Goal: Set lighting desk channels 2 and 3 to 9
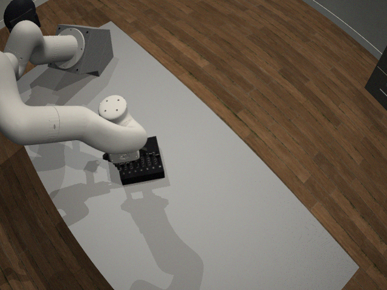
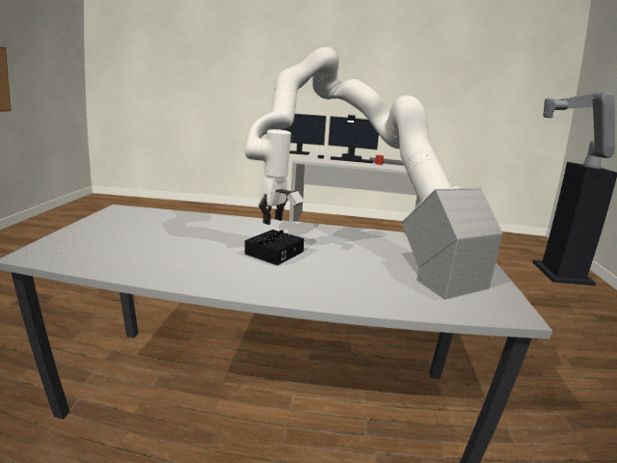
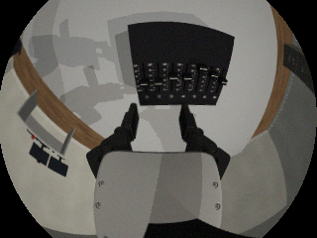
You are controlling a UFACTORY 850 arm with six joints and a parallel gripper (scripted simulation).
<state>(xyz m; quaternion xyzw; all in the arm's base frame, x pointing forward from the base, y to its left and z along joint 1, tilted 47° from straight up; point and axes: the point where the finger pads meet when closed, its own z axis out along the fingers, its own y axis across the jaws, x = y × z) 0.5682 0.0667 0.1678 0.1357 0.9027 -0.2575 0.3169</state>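
My hand is 20 mm past the fader cap, 10 mm to the right of it and 50 mm above it.
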